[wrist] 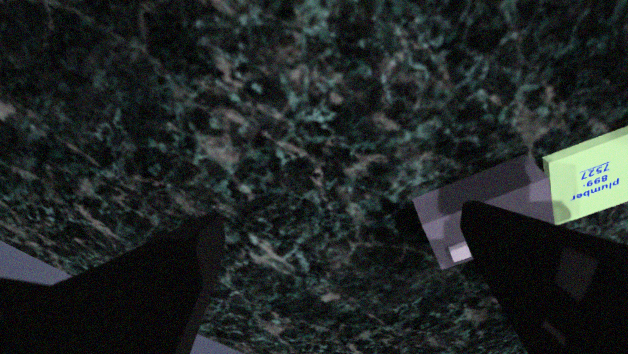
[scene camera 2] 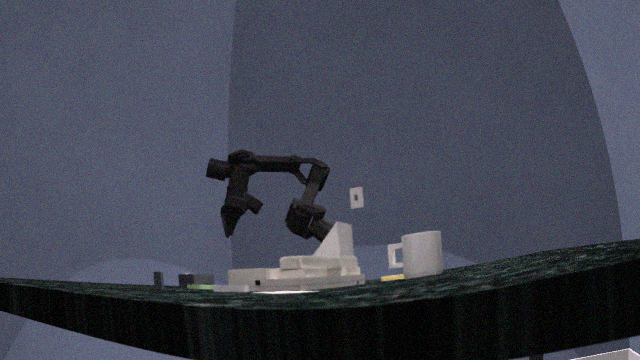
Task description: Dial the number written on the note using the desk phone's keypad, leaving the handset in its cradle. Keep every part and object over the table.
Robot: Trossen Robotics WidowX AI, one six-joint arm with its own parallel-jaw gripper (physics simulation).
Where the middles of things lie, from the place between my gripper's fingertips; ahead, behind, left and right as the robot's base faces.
I see the desk phone (scene camera 2: 260, 279) 34 cm to the left of my hand, 27 cm ahead of it and 13 cm below it. Also, from my hand: white mug (scene camera 2: 422, 252) 55 cm to the left, 19 cm ahead, 11 cm below.
